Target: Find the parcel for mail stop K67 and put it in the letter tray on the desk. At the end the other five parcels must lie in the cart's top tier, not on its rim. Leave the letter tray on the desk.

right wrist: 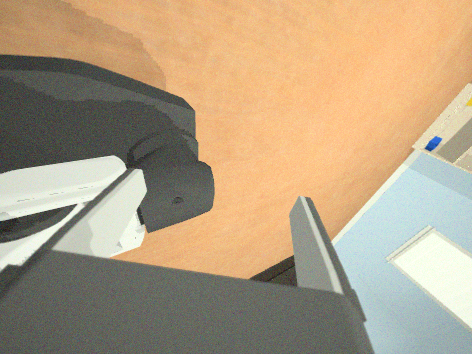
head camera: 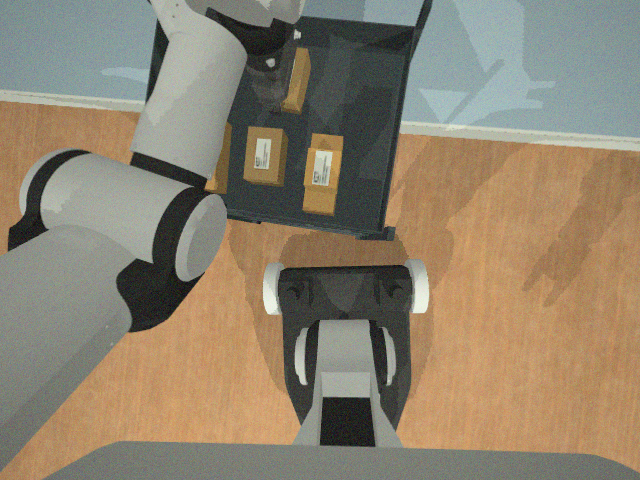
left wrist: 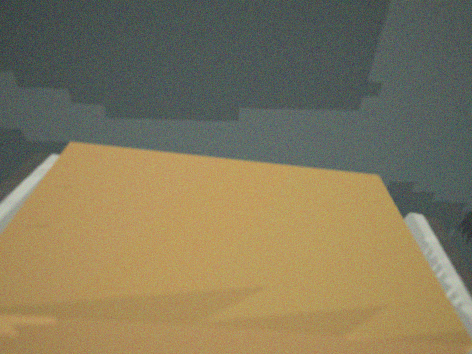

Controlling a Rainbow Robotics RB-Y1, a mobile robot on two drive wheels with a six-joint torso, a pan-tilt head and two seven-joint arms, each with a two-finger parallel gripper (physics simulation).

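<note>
My left gripper is open over the cart's top tier, with a brown parcel between its spread fingers. The arm hides the fingers in the head camera. A narrow parcel is beside the wrist there. A labelled parcel lies nearer. To its right, another labelled parcel rests on a lower parcel. Part of a parcel shows beside the forearm. The labels are too small to read. My right gripper is open and empty. The letter tray and desk do not show.
The cart's right wall and near rim bound the tier. My dark wheeled base stands just below the cart in the picture. A blue wall and a pale piece of furniture with a blue item show in the right wrist view.
</note>
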